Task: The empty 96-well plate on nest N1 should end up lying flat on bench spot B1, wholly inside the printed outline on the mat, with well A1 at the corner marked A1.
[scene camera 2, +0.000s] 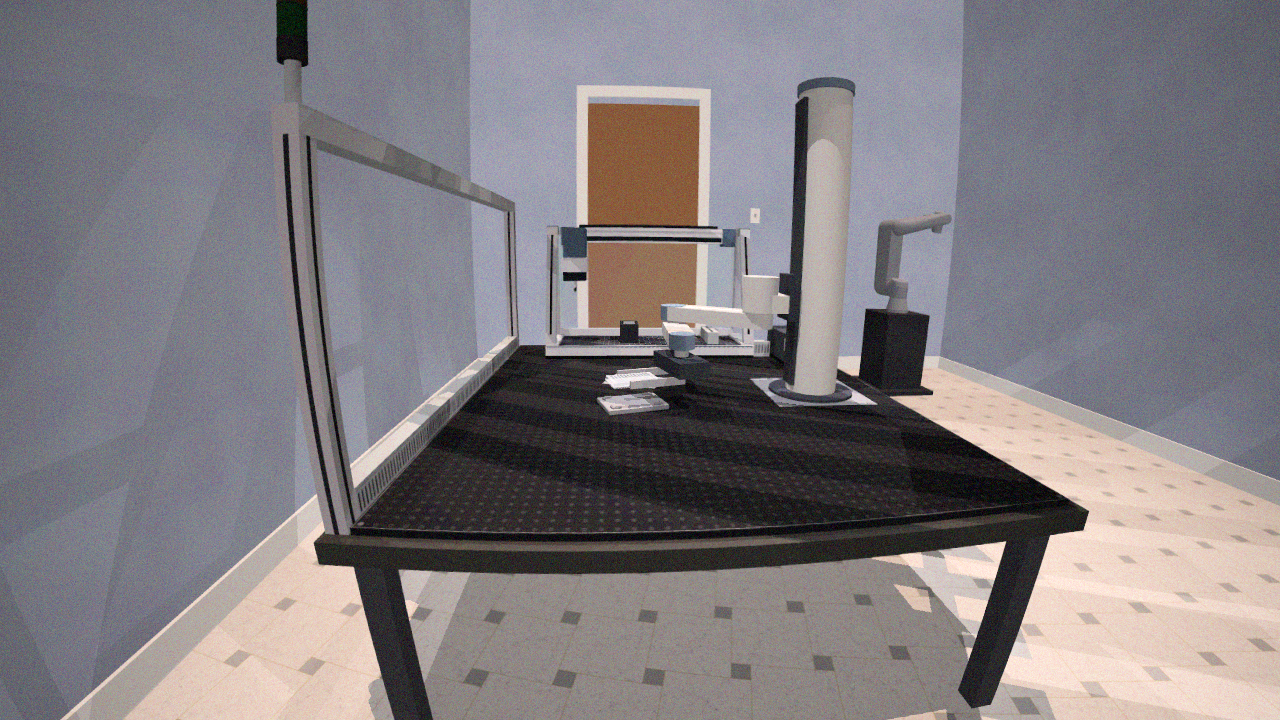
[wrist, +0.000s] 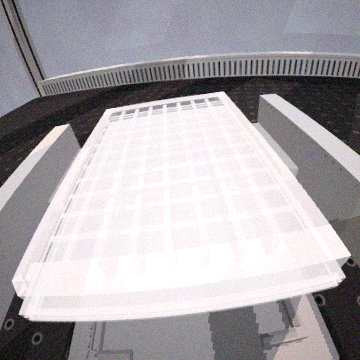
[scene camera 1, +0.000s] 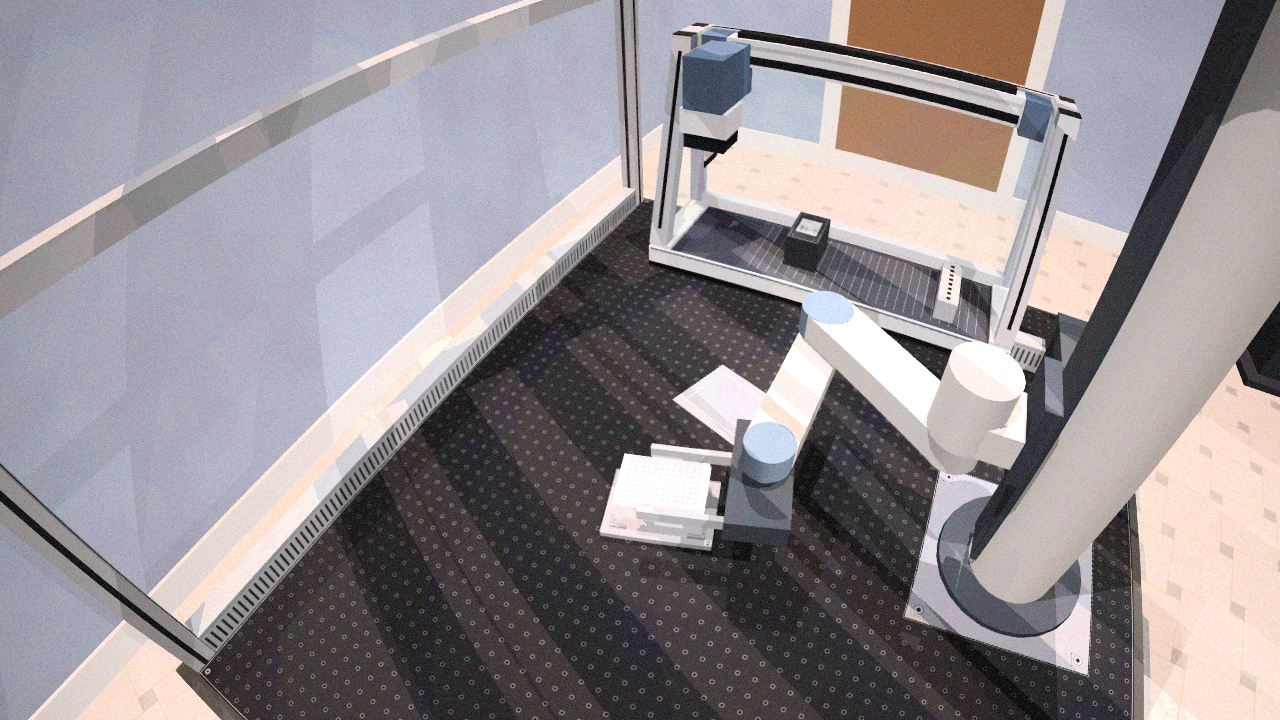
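Where they show: gripper, fingertip midpoint: (scene camera 2: 623, 379) (wrist: 165, 124) (scene camera 1: 644, 480); arm's base, link origin: (scene camera 2: 809, 394) (scene camera 1: 1006, 566).
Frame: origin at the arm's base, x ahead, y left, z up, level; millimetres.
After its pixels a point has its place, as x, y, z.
The white 96-well plate (scene camera 1: 666, 483) @[536, 118, 87] (scene camera 2: 623, 380) @[567, 144, 89] (wrist: 175, 200) @[508, 105, 89] is level between the two fingers of my gripper (scene camera 1: 646, 483) @[567, 126, 87] (scene camera 2: 628, 377) @[567, 126, 87] (wrist: 165, 124) @[567, 126, 87], which is shut on its long sides. The plate is raised above nest N1 (scene camera 1: 614, 530) @[585, 186, 25] (scene camera 2: 633, 405) @[541, 155, 25] (wrist: 150, 345) @[477, 119, 25], a pale low base on the dark bench, with a gap showing between them in the scene camera 2 view. A pale sheet (scene camera 1: 720, 394) @[558, -144, 15], seemingly the mat of spot B1, lies behind the gripper in the scene camera 1 view, partly hidden by the arm. Its printed outline and A1 mark cannot be made out.
A gantry frame (scene camera 1: 881, 295) @[343, -505, 62] (scene camera 2: 648, 351) @[460, -450, 40] stands at the back, with a black block (scene camera 1: 807, 243) @[518, -515, 128] and a white strip (scene camera 1: 947, 293) @[208, -519, 106] on its deck. The arm's column (scene camera 1: 1109, 376) @[56, 49, 432] (scene camera 2: 825, 250) @[17, 73, 431] stands at right. A clear panel with a slotted rail (scene camera 1: 420, 391) @[1010, 119, 60] runs along the left.
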